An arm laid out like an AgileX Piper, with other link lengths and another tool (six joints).
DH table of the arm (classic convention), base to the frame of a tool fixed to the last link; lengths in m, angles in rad. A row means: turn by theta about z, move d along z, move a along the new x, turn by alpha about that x. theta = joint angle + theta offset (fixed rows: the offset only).
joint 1: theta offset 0; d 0.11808; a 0; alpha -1.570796
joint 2: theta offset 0.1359; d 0; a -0.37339; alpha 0
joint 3: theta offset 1.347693; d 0; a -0.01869; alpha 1.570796
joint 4: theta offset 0; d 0.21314; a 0; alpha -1.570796
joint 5: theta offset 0; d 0; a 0; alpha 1.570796
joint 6: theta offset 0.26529; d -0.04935; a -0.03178; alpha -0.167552
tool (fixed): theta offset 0; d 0.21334; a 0; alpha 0
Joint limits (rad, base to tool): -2.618..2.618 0..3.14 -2.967..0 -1.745..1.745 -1.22..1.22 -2.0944..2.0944
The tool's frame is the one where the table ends.
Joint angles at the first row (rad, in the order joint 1, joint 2, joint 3, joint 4, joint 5, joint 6):
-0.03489 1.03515 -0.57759 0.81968 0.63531 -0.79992
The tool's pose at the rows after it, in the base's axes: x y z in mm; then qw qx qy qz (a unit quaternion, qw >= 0):
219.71 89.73 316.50 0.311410 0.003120 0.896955 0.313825
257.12 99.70 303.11 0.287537 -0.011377 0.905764 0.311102
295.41 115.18 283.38 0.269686 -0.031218 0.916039 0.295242
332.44 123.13 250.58 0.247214 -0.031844 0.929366 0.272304
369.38 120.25 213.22 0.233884 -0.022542 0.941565 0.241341
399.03 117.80 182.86 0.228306 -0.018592 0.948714 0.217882
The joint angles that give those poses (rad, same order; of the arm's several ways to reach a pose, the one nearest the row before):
-0.02787 1.18359 -0.59896 0.91154 0.58332 -0.88816
0.02850 1.32645 -0.65509 0.94089 0.53519 -0.93195
0.10286 1.47048 -0.72037 0.93925 0.46028 -0.94746
0.13874 1.61950 -0.77040 0.93697 0.38757 -0.95802
0.14131 1.76377 -0.82034 0.93854 0.30849 -0.97807
0.14131 1.87878 -0.87398 0.94745 0.24932 -1.00299

